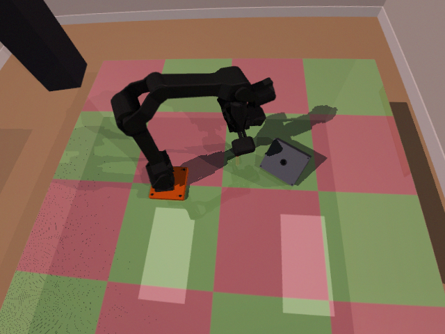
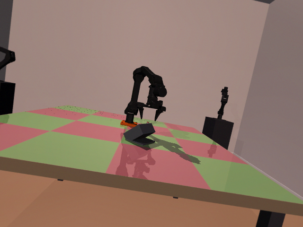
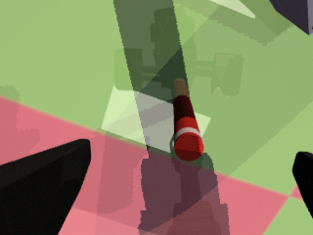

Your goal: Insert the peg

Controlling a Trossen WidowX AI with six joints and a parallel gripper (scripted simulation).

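My gripper tip is now 40 mm above the dark red peg. From my gripper tip the other things lie so: grey sloped panel (150 mm ahead, 70 mm to the right, 50 mm below).
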